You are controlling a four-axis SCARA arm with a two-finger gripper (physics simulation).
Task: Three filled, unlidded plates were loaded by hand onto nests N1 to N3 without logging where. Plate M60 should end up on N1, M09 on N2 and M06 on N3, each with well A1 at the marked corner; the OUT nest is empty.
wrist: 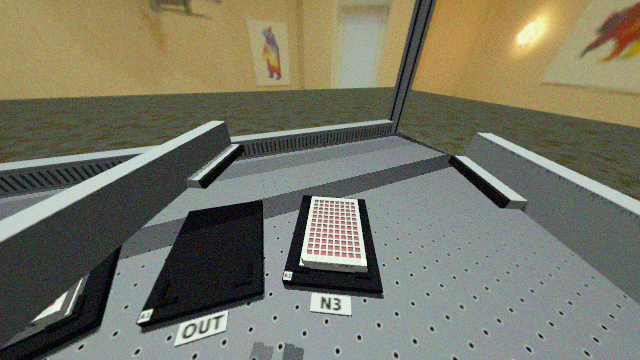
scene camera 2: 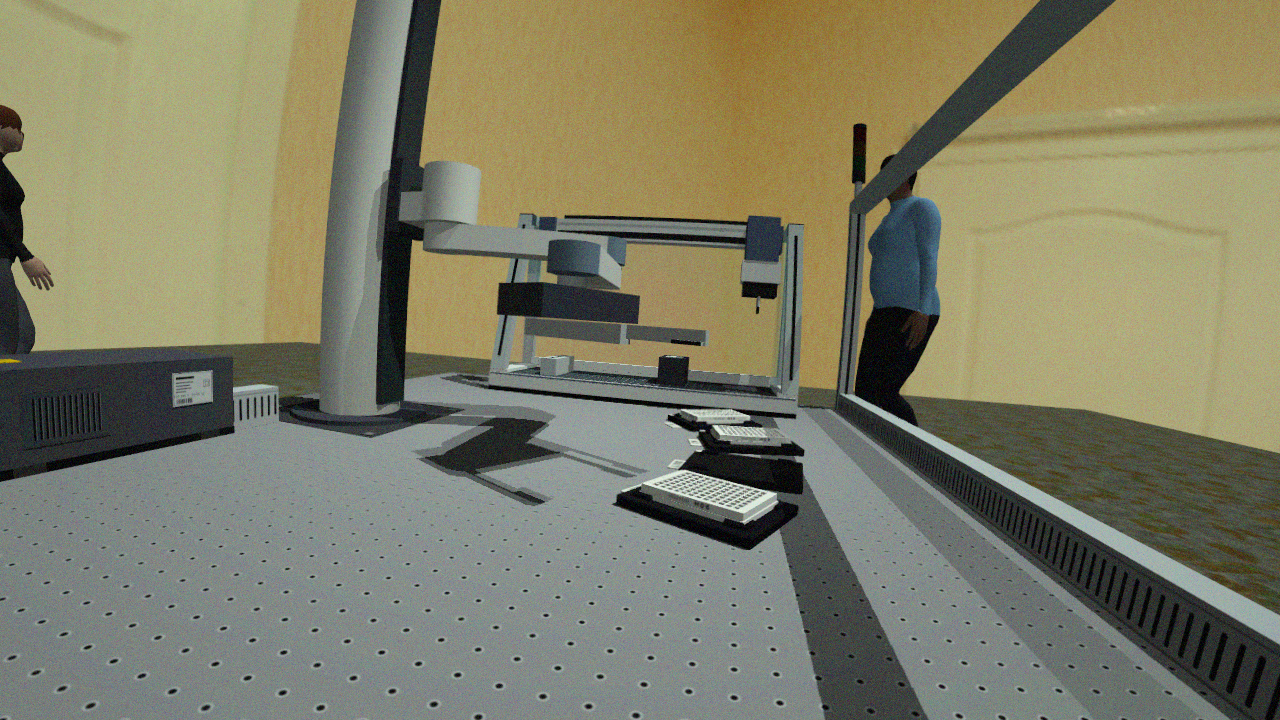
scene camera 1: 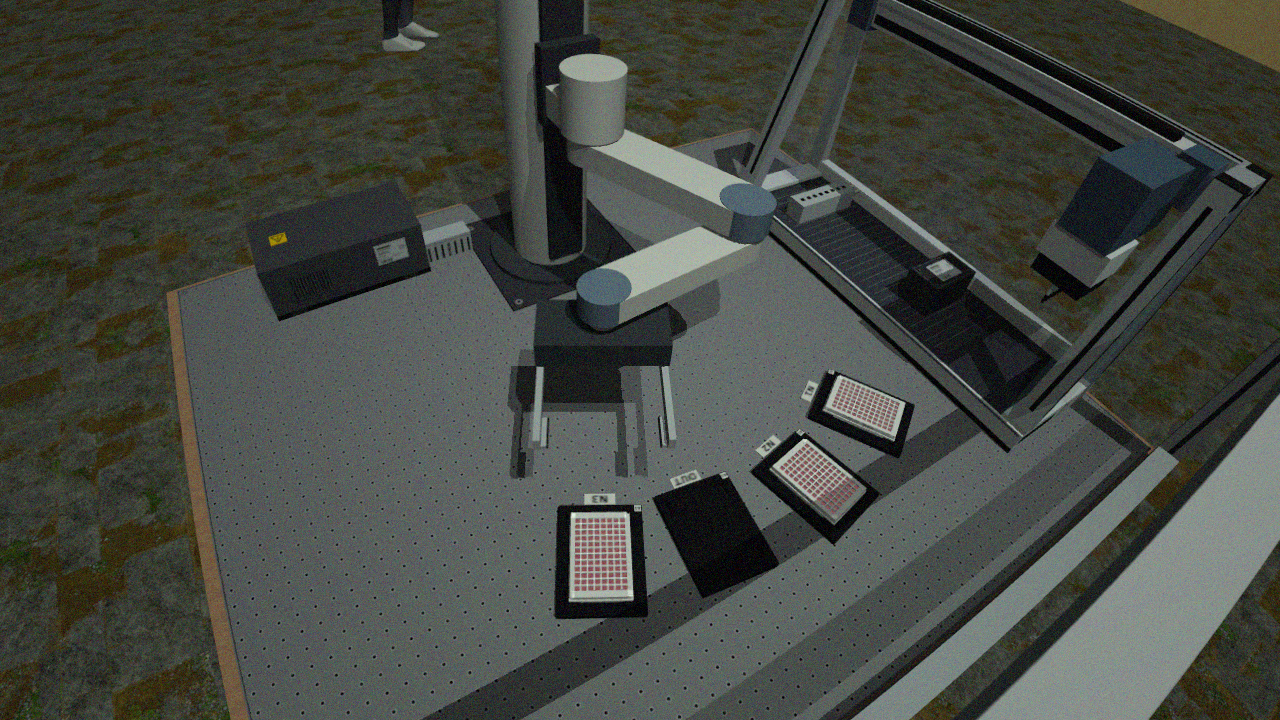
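Pixels of known places: gripper, fingertip midpoint: (wrist: 344,141) (scene camera 2: 670,336) (scene camera 1: 604,445); arm's base, link origin: (scene camera 2: 360,418) (scene camera 1: 550,249).
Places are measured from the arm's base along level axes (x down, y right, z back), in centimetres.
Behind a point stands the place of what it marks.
Observation:
My gripper (scene camera 1: 604,434) {x -19.9, y 21.0, z -60.0 cm} (scene camera 2: 664,335) {x -19.9, y 21.0, z -60.0 cm} (wrist: 344,141) {x -19.9, y 21.0, z -60.0 cm} is open and empty, raised above the table on the column side of N3. A white plate with pink wells (scene camera 1: 600,555) {x -3.9, y 24.7, z -66.3 cm} (scene camera 2: 711,494) {x -3.8, y 26.0, z -66.2 cm} (wrist: 334,227) {x -3.8, y 24.3, z -65.4 cm} lies flat on nest N3 (scene camera 1: 600,610) {x -2.5, y 28.2, z -72.5 cm} (wrist: 332,281) {x -2.5, y 20.9, z -59.2 cm}; its side label faintly reads M06 in scene camera 2. The black OUT nest (scene camera 1: 716,537) {x -2.5, y 8.7, z -71.6 cm} (scene camera 2: 751,471) {x -2.5, y 10.5, z -71.3 cm} (wrist: 215,250) {x -2.5, y 7.8, z -69.2 cm} is empty. A second plate (scene camera 1: 821,479) {x -3.8, y -10.5, z -72.4 cm} (scene camera 2: 750,435) {x -3.8, y -7.5, z -71.9 cm} lies on N2 (scene camera 1: 834,534) {x -2.5, y -6.7, z -80.1 cm}, partly hidden by a finger in the wrist view. A third plate (scene camera 1: 863,405) {x -3.6, y -27.1, z -65.1 cm} (scene camera 2: 716,415) {x -3.9, y -24.5, z -65.7 cm} lies on N1. Their labels are unreadable.
The arm's column (scene camera 1: 547,179) {x -22.5, y 3.5, z -7.5 cm} (scene camera 2: 362,223) {x -35.6, y 6.3, z -4.0 cm} stands behind the gripper. A dark box unit (scene camera 1: 340,250) {x -12.4, y 40.2, z 3.5 cm} (scene camera 2: 116,407) {x -7.4, y 41.7, z 3.5 cm} stands left of it. A gantry frame with a blue head (scene camera 1: 1123,192) {x -47.8, y -46.5, z -75.0 cm} (scene camera 2: 763,239) {x -44.3, y -46.5, z -73.8 cm} stands beyond N1. A slotted rail (scene camera 2: 1074,546) {x -4.3, y 34.9, z -100.4 cm} (wrist: 310,139) {x -3.6, y 33.9, z -100.4 cm} runs along the table edge.

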